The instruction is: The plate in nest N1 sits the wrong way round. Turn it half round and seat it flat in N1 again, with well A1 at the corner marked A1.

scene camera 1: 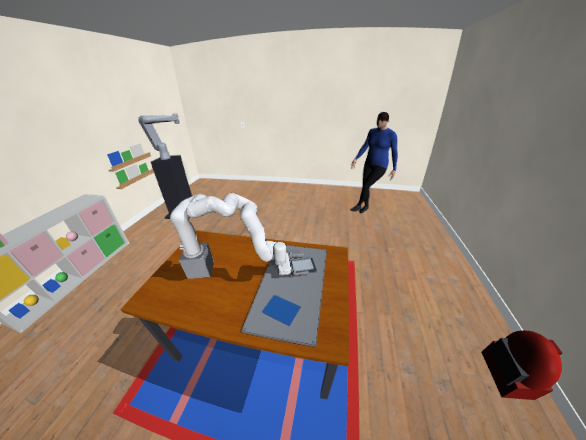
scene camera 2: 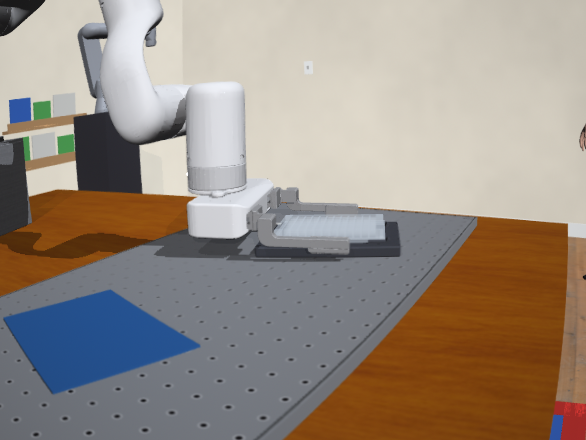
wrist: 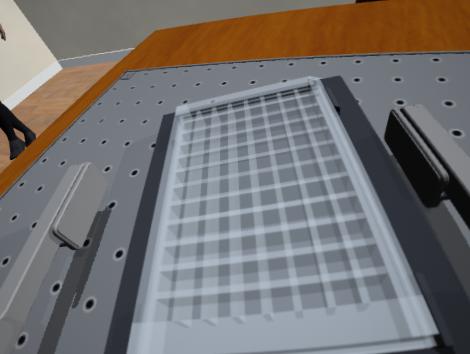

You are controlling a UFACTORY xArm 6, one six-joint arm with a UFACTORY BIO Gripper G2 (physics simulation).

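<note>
A clear well plate [scene camera 1: 303,265] [scene camera 2: 330,227] [wrist: 270,200] sits in the dark nest [scene camera 1: 314,265] [scene camera 2: 393,241] [wrist: 357,135] at the far end of the grey board. In the wrist view more dark rim shows on the right of the plate than on the left. The lettering and the A1 mark cannot be read, and I cannot tell whether the plate is fully flat. My gripper [scene camera 1: 302,263] [scene camera 2: 336,226] [wrist: 250,182] is open and empty. It reaches in low and level, one finger along each long side of the plate, with a gap at both sides in the wrist view.
A flat blue square [scene camera 1: 281,310] [scene camera 2: 100,340] lies on the perforated grey board [scene camera 1: 260,320] [scene camera 2: 250,360], nearer the table's front edge. The board lies on a wooden table [scene camera 1: 225,302]. A person [scene camera 1: 382,147] stands beyond the table. Another arm stands on a black pedestal [scene camera 1: 171,182].
</note>
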